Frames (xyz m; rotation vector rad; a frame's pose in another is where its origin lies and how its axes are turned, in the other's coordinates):
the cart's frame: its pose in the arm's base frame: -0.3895 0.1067 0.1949 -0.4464 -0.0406 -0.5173
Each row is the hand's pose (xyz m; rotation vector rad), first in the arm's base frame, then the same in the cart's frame.
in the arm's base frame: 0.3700 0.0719 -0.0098 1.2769 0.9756 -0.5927
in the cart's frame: 0.6471 0.4249 -0.1438 1.3237 1.4629 0.0068
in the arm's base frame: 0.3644 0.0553 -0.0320 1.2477 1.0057 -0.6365
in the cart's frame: 0.6467 0.4182 -0.1713 1.2803 1.4899 -0.0306
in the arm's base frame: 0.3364 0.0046 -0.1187 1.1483 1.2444 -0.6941
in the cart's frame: 0.6333 0.4002 -0.2731 1.0959 1.6983 -0.0488
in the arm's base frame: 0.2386 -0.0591 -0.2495 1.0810 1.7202 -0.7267
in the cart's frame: 0.5586 0.3558 -0.4253 0.8443 2.1365 -0.0374
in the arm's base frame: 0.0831 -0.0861 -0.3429 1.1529 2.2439 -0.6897
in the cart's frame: 0.4220 0.2968 -0.5326 0.6785 2.6536 -0.0029
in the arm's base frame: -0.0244 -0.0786 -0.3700 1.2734 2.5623 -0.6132
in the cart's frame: 0.3209 0.2612 -0.5618 0.6308 2.9914 0.0396
